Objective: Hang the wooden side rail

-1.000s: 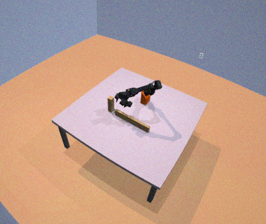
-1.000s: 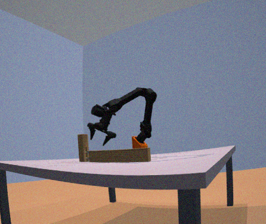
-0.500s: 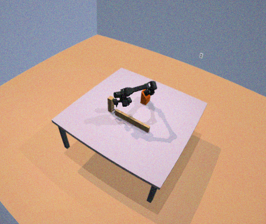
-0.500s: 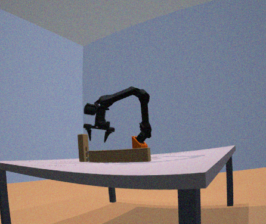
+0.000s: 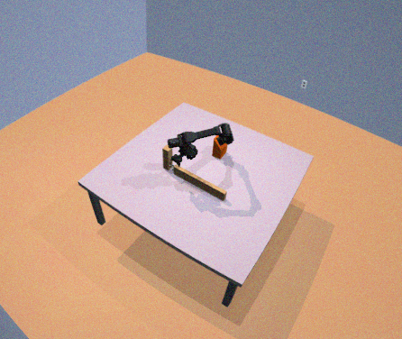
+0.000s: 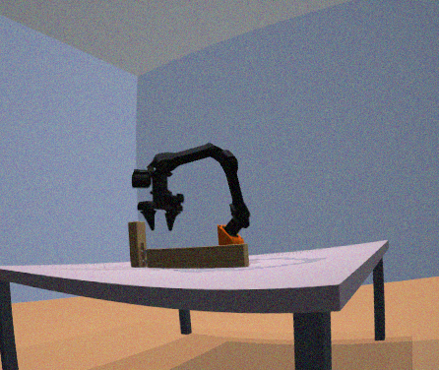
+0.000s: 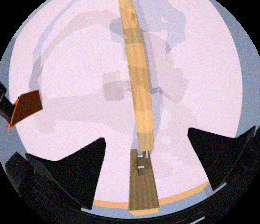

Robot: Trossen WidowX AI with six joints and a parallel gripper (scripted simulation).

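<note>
My gripper tip is 14 cm to the left of the headboard post and 6 cm above it.
</note>
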